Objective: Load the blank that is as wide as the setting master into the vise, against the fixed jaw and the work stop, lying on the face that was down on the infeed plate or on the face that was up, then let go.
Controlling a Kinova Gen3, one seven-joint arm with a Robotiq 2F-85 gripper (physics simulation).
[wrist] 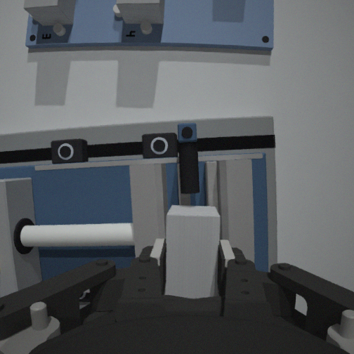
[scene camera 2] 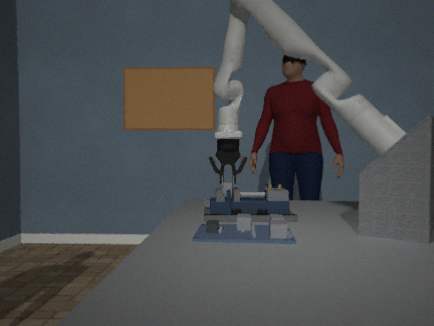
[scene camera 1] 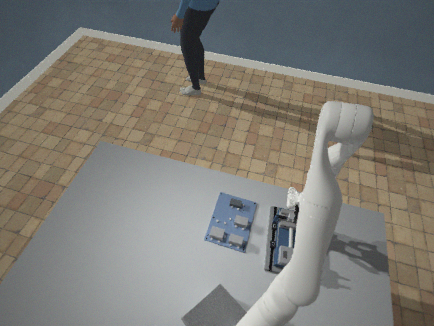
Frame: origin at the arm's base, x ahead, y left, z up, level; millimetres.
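Seen in the pictures: gripper, fingertip midpoint: (scene camera 2: 227,185) (scene camera 1: 295,218); arm's base at its link origin: (scene camera 2: 396,149).
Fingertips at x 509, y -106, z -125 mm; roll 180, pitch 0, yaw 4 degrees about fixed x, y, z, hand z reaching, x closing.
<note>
Offsets run from my fingertips to a thing's top centre.
My gripper (scene camera 2: 228,180) (wrist: 191,254) is shut on a light grey blank @(0 mm ahead, 3 mm right, 15 mm up) (scene camera 2: 228,186) (wrist: 192,245), over the vise @(69 mm back, 7 mm right, 7 mm down) (scene camera 1: 282,239) (scene camera 2: 255,206) (wrist: 85,195). In scene camera 2 the blank's lower part is level with the tops of the two jaws and between them; whether it touches either is unclear. In the wrist view the spindle-side jaw (wrist: 146,200) is left of the blank and the other jaw (wrist: 238,200) is right. The work stop (wrist: 189,167), a black rod on a blue block, lies just beyond the blank. The arm hides the gripper in scene camera 1.
The blue infeed plate @(64 mm back, 267 mm left, 98 mm down) (scene camera 1: 221,207) (scene camera 2: 201,236) (wrist: 200,27) lies beside the vise and bears several grey blocks and a dark one @(22 mm ahead, 273 mm left, 73 mm down) (scene camera 1: 236,203) (scene camera 2: 212,226). Two black clamps (wrist: 69,151) (wrist: 160,145) sit along the vise's edge. A large grey wedge (scene camera 1: 215,307) (scene camera 2: 400,195) stands on the table.
</note>
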